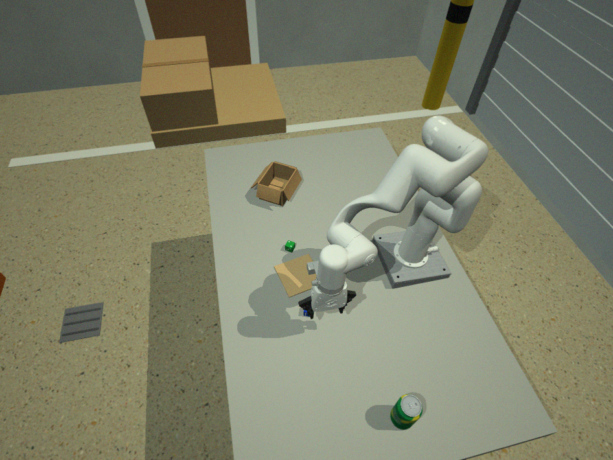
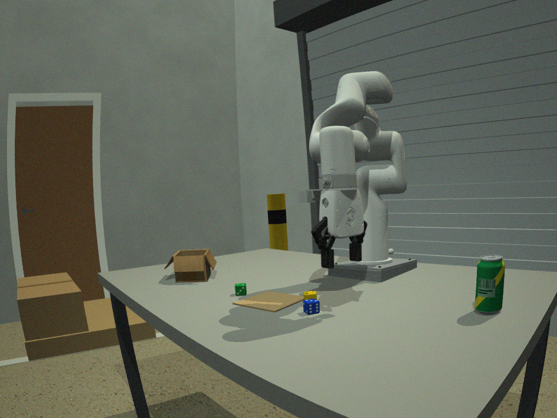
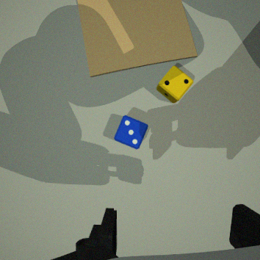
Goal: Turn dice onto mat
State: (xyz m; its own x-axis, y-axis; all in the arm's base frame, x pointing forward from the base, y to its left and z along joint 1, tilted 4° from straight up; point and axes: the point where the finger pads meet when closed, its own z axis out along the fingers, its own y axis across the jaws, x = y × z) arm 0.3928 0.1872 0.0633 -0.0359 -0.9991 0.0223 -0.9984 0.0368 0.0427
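The blue die lies 11 cm below my hand, 7 cm to the right of it and 3 cm ahead of it. Also, from my hand: green can (32 cm to the left, 14 cm behind, 6 cm below); then yellow die (12 cm to the right, 11 cm below, 2 cm behind); then cardboard mat (22 cm to the right, 12 cm below, 2 cm ahead).
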